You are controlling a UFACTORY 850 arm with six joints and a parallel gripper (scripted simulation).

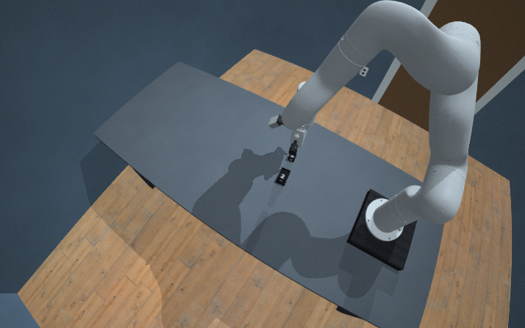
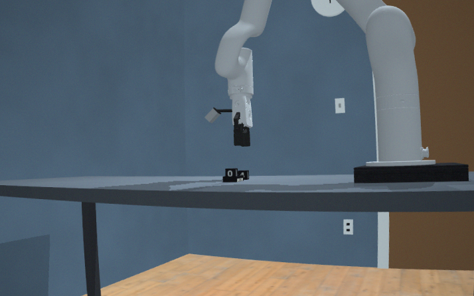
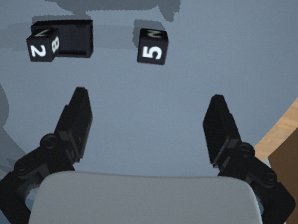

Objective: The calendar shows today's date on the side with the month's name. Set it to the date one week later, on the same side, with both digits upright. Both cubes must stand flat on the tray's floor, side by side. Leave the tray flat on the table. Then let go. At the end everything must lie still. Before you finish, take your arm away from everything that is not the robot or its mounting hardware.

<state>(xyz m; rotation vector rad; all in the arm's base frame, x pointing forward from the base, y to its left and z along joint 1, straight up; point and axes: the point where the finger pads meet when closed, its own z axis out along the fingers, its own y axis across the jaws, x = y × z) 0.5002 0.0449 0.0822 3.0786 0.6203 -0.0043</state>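
Now: the calendar cube 4 cm behind my hand, 11 cm to the left of it and 10 cm below it. Also, from my hand: black tray (4 cm behind, 10 cm to the left, 11 cm below).
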